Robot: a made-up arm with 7 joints.
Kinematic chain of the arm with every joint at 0, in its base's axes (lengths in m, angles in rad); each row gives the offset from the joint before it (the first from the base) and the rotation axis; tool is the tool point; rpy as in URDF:
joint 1: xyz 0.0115 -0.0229 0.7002 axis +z
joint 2: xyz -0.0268 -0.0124 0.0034 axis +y
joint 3: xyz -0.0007 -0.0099 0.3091 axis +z
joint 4: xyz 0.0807 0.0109 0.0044 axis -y
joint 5: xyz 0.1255 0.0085 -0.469 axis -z
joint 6: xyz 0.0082 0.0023 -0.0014 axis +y
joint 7: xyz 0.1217 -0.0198 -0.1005 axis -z
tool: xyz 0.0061 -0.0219 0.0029 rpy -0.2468 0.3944 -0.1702
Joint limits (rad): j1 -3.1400..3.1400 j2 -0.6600..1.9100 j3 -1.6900..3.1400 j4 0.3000..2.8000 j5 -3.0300..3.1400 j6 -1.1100..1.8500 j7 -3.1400..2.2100
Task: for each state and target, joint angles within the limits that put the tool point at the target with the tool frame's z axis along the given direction. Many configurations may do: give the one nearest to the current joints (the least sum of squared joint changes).
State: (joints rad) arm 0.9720 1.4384 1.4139 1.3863 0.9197 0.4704 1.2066
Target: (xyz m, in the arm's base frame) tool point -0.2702 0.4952 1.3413 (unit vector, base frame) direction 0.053 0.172 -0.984
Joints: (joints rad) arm 1.1787 1.0012 2.2210 2.0135 1.1982 0.5190 1.4026
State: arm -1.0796 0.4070 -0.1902 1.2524 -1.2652 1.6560 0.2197
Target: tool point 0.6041 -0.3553 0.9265 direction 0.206 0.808 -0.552
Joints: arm -0.7000 -0.0463 0.2115 1.1091 -1.9458 1.2136 -0.1552
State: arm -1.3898 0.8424 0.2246 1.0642 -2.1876 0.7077 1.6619
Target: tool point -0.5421 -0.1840 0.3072 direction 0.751 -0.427 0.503
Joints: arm -2.4254 0.9402 -0.3968 1.2699 -2.8124 0.4743 2.1318
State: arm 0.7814 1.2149 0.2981 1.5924 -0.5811 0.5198 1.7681
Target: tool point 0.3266 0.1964 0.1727 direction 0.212 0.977 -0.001
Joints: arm 0.9497 1.1202 -0.1072 1.0603 -0.8623 1.2434 1.5009
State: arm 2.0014 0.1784 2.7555 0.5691 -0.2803 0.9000 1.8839
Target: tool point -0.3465 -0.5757 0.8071 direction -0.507 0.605 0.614
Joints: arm 1.6130 0.0437 2.4635 1.0093 0.5013 0.9229 1.8111
